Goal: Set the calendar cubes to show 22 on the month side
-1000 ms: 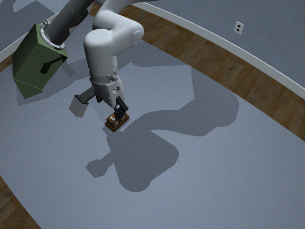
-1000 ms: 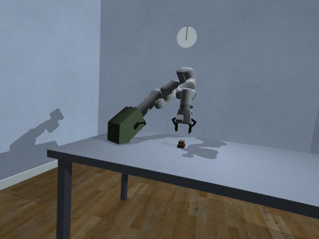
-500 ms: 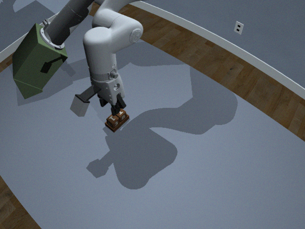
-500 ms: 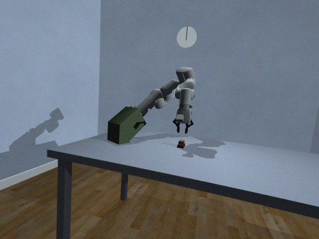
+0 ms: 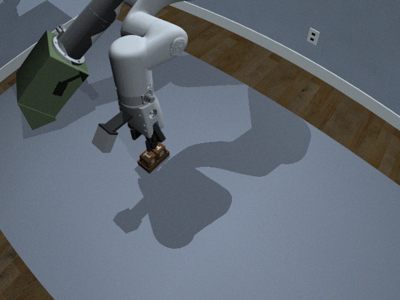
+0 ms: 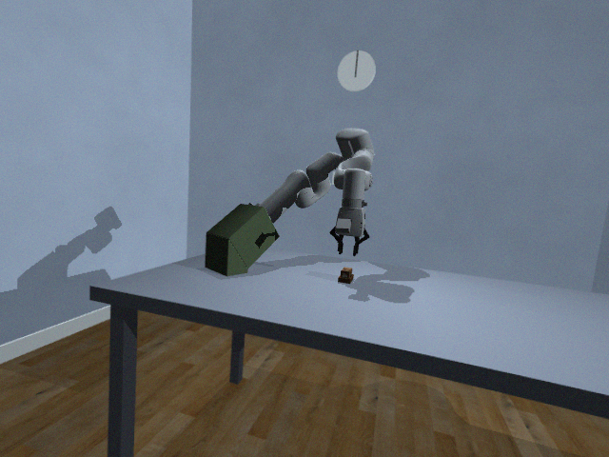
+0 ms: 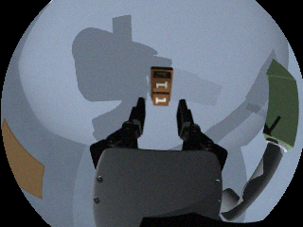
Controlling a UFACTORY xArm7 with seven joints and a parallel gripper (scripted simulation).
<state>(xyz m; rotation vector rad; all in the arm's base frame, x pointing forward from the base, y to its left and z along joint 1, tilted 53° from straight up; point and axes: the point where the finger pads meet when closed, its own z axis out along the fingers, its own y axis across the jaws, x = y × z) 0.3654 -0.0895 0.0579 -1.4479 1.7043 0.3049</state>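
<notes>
Right now my hand is 3 cm to the right of the brown cube and 9 cm above it. The rest, counted from my hand: brown tray: 2 cm to the left, 11 cm below.
</notes>
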